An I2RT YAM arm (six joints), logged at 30 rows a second.
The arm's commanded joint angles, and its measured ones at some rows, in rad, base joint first. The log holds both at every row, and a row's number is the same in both.
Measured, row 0:
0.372, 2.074, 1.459, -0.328, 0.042, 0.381
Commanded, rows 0 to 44:
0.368, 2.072, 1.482, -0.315, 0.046, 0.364
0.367, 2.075, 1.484, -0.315, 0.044, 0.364
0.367, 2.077, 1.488, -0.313, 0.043, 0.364
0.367, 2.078, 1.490, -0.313, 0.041, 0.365
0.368, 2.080, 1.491, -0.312, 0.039, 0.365
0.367, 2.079, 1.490, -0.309, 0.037, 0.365
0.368, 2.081, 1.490, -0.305, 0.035, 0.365
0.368, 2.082, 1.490, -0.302, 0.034, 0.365
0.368, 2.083, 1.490, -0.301, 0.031, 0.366
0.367, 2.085, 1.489, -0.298, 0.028, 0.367
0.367, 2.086, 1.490, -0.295, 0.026, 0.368
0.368, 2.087, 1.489, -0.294, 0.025, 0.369
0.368, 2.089, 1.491, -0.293, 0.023, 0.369
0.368, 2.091, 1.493, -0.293, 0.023, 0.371
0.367, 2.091, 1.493, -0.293, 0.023, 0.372
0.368, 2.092, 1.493, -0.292, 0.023, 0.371
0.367, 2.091, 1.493, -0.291, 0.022, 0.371
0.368, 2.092, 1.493, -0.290, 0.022, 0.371
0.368, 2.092, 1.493, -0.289, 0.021, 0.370
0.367, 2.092, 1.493, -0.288, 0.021, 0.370
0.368, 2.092, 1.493, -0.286, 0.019, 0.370
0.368, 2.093, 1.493, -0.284, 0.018, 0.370
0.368, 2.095, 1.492, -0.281, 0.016, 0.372
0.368, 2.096, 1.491, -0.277, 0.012, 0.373
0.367, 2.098, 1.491, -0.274, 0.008, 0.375
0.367, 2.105, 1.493, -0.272, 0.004, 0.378
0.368, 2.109, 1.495, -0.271, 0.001, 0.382
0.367, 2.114, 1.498, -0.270, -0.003, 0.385
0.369, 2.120, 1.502, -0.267, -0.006, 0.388
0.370, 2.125, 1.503, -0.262, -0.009, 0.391
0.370, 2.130, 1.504, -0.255, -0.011, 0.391
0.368, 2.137, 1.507, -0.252, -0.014, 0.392
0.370, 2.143, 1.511, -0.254, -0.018, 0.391
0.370, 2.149, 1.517, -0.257, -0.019, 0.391
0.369, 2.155, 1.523, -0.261, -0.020, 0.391
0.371, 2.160, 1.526, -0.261, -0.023, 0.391
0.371, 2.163, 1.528, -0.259, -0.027, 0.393
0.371, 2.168, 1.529, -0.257, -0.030, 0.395
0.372, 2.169, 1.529, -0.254, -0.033, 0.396
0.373, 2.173, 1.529, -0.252, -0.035, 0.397
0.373, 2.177, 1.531, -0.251, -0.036, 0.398
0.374, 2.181, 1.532, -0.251, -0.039, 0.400
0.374, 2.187, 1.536, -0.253, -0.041, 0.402
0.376, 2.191, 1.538, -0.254, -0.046, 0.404
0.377, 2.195, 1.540, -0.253, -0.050, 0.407
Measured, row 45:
0.371, 2.153, 1.516, -0.250, -0.022, 0.388
